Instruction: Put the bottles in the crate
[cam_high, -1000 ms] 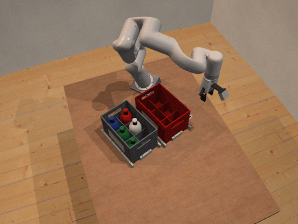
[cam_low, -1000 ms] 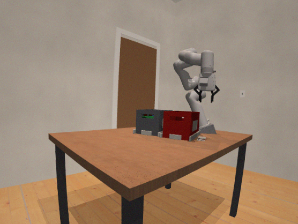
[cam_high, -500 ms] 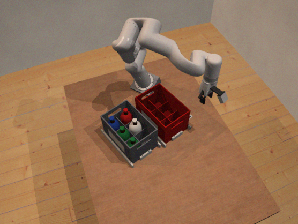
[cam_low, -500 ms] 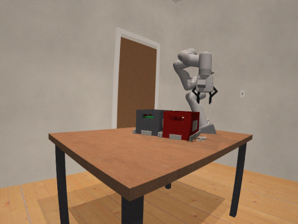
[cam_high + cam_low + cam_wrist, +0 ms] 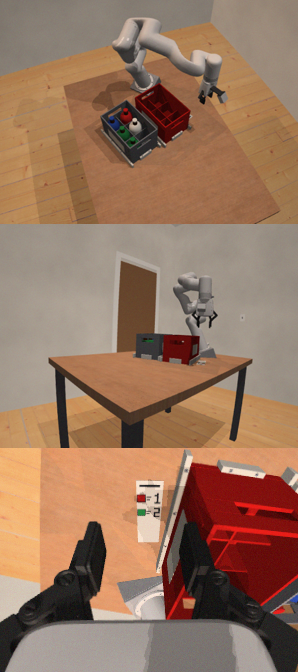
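My hand is 420 mm to the left of the red bottle, 160 mm above it and 130 mm past it. Also, from my hand: white bottle 400 mm to the right, 160 mm below, 50 mm behind; then red crate 220 mm to the right, 170 mm below, 90 mm behind; then pick list 250 mm below, 130 mm behind, 80 mm to the right.
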